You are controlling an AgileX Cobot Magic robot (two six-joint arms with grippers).
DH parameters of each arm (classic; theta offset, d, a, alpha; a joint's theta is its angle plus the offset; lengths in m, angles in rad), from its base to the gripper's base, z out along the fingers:
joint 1: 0 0.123 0 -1.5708
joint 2: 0.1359 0 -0.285 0
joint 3: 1.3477 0 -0.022 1.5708
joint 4: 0 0.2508 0 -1.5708
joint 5: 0 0 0.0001 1.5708
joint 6: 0 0.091 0 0
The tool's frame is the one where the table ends.
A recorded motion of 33 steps. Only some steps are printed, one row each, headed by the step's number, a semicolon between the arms.
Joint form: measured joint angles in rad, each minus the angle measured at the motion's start. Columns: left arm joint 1, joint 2, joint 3, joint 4, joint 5, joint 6; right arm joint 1, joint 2, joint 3, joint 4, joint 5, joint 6.
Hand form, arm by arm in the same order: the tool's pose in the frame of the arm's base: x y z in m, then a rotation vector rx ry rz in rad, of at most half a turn. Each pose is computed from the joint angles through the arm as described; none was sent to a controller.
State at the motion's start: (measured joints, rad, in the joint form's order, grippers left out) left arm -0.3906 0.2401 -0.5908 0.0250 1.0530 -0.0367; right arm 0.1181 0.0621 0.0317 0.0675 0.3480 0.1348
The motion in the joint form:
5: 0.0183 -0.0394 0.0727 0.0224 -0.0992 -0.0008; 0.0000 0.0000 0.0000 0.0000 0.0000 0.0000
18: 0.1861 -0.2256 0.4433 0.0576 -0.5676 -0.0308; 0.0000 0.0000 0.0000 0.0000 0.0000 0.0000
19: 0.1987 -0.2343 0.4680 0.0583 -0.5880 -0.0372; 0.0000 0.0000 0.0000 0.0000 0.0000 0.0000
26: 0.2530 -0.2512 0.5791 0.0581 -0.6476 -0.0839; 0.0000 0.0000 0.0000 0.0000 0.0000 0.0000
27: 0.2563 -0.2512 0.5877 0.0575 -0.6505 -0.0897; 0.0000 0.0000 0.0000 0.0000 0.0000 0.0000
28: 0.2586 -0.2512 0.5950 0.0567 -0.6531 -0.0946; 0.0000 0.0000 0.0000 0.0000 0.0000 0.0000
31: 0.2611 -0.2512 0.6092 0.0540 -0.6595 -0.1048; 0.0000 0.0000 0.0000 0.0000 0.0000 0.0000
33: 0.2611 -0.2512 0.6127 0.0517 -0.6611 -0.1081; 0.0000 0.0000 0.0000 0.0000 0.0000 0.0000
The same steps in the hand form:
5: 0.0296 -0.0078 0.2886 0.3600 2.0939 -0.1861; 0.0562 0.0088 0.1678 0.0619 1.9306 0.2339
18: 0.0457 -0.0059 0.2181 0.1655 1.8282 -0.1044; 0.0562 0.0088 0.1678 0.0619 1.9306 0.2339
19: 0.0466 -0.0056 0.2122 0.1498 1.8250 -0.1005; 0.0562 0.0088 0.1678 0.0619 1.9306 0.2339
26: 0.0510 -0.0041 0.1814 0.0645 1.8648 -0.0952; 0.0562 0.0088 0.1678 0.0619 1.9306 0.2339
27: 0.0513 -0.0040 0.1788 0.0562 1.8708 -0.0973; 0.0562 0.0088 0.1678 0.0619 1.9306 0.2339
28: 0.0515 -0.0039 0.1766 0.0494 1.8758 -0.0996; 0.0562 0.0088 0.1678 0.0619 1.9306 0.2339
31: 0.0519 -0.0040 0.1724 0.0367 1.8842 -0.1072; 0.0562 0.0088 0.1678 0.0619 1.9306 0.2339
33: 0.0520 -0.0041 0.1713 0.0324 1.8864 -0.1116; 0.0562 0.0088 0.1678 0.0619 1.9306 0.2339

